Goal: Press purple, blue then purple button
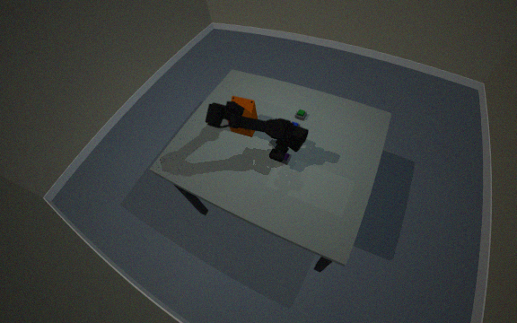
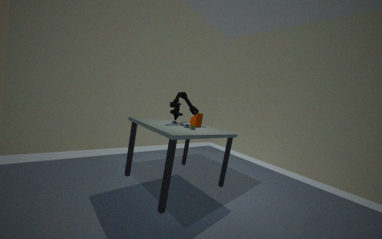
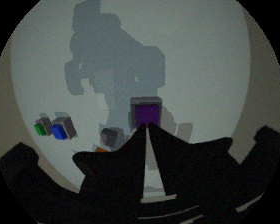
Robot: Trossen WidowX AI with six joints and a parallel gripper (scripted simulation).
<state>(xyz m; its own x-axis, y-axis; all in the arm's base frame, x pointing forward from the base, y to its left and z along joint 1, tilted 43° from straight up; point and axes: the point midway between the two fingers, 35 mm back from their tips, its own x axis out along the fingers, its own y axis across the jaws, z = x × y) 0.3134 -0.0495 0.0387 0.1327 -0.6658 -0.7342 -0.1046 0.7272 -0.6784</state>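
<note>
The purple button is 2 cm below my gripper tip. From my gripper tip the other things lie so: blue button: 19 cm to the left, 5 cm behind, 2 cm below; small orange block: 13 cm behind, 10 cm to the left, 4 cm below; small grey block: 7 cm to the left, 6 cm behind, 4 cm below.
</note>
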